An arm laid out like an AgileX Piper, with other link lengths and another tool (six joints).
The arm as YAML. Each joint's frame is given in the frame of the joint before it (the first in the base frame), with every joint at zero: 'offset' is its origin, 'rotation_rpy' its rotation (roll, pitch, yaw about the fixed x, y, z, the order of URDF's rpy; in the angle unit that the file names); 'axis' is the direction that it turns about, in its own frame. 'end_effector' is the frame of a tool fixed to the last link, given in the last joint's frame.
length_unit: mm
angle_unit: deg
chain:
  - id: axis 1
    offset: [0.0, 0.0, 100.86]
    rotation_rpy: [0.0, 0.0, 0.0]
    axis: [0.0, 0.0, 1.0]
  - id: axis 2
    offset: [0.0, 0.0, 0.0]
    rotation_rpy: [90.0, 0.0, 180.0]
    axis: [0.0, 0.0, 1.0]
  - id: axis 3
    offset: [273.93, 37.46, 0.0]
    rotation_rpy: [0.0, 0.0, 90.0]
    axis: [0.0, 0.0, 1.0]
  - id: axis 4
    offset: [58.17, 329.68, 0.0]
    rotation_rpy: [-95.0, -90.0, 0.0]
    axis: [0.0, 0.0, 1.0]
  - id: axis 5
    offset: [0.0, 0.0, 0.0]
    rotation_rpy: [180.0, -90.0, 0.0]
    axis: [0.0, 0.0, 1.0]
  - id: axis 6
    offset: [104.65, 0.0, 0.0]
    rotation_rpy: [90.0, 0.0, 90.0]
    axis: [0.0, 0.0, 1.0]
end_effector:
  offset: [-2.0, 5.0, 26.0]
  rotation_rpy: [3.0, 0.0, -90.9]
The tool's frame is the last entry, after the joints.
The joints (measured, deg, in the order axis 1, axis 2, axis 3, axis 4, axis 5, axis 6), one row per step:
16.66 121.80 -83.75 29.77 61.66 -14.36
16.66 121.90 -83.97 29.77 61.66 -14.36
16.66 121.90 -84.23 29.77 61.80 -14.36
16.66 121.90 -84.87 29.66 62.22 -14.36
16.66 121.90 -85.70 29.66 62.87 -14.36
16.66 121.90 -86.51 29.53 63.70 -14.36
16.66 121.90 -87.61 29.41 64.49 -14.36
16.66 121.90 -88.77 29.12 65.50 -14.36
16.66 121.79 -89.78 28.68 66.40 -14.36
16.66 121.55 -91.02 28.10 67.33 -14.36
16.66 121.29 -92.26 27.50 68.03 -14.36
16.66 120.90 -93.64 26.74 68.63 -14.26
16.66 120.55 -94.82 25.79 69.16 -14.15
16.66 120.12 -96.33 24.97 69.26 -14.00
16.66 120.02 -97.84 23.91 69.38 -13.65
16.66 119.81 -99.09 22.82 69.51 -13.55
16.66 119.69 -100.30 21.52 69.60 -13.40
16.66 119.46 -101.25 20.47 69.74 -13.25
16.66 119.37 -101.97 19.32 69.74 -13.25
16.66 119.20 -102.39 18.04 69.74 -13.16
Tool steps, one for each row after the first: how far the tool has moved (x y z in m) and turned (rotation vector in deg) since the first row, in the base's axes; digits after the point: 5 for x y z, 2 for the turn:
0.00090 0.00027 0.00031 0.03 -0.11 0.00
0.00177 0.00061 0.00170 0.11 -0.24 0.06
0.00369 0.00122 0.00504 0.21 -0.50 0.29
0.00590 0.00224 0.00956 0.45 -0.70 0.57
0.00755 0.00294 0.01393 0.57 -0.76 0.98
0.01046 0.00401 0.01986 0.77 -1.13 1.38
0.01302 0.00474 0.02605 0.84 -1.39 1.96
0.01517 0.00500 0.03223 0.75 -1.76 2.55
0.01810 0.00521 0.04069 0.62 -2.48 3.21
0.02138 0.00535 0.04933 0.47 -3.43 3.76
0.02526 0.00529 0.05979 0.22 -4.74 4.24
0.02839 0.00458 0.06870 -0.28 -5.91 4.72
0.03336 0.00449 0.08044 -0.55 -7.83 4.91
0.03823 0.00388 0.08922 -1.15 -9.40 4.99
0.04202 0.00287 0.09756 -1.80 -10.91 5.30
0.04578 0.00139 0.10480 -2.68 -12.37 5.58
0.04840 0.00007 0.11176 -3.38 -13.59 5.79
0.05077 -0.00159 0.11608 -4.25 -14.65 6.11
0.05229 -0.00380 0.11925 -5.29 -15.49 6.39

